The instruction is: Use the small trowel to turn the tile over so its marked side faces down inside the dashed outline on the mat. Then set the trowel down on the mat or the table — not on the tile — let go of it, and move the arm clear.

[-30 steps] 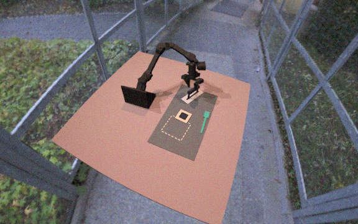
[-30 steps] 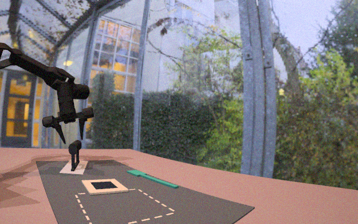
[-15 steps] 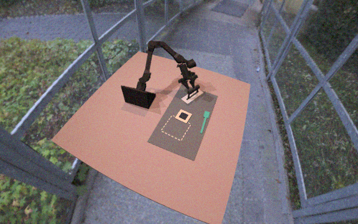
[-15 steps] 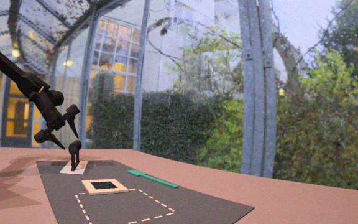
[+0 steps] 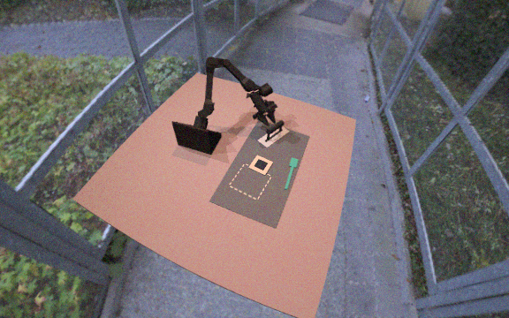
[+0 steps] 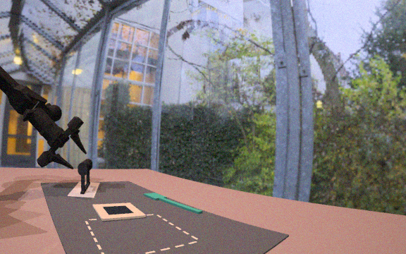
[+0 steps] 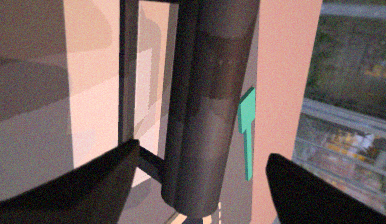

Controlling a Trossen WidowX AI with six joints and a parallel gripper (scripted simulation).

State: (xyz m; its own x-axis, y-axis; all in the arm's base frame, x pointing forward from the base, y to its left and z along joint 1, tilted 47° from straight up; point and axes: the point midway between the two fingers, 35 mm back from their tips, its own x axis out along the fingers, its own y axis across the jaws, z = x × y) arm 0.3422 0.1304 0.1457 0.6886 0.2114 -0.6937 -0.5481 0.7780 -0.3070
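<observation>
The dark mat lies 220 mm to the right of my gripper tip, 110 mm below it and 30 mm ahead of it. The rest, counted from my gripper tip: tan tile 240 mm to the right, 80 mm below, 10 mm ahead; then green trowel 210 mm to the right, 170 mm ahead, 80 mm below.
</observation>
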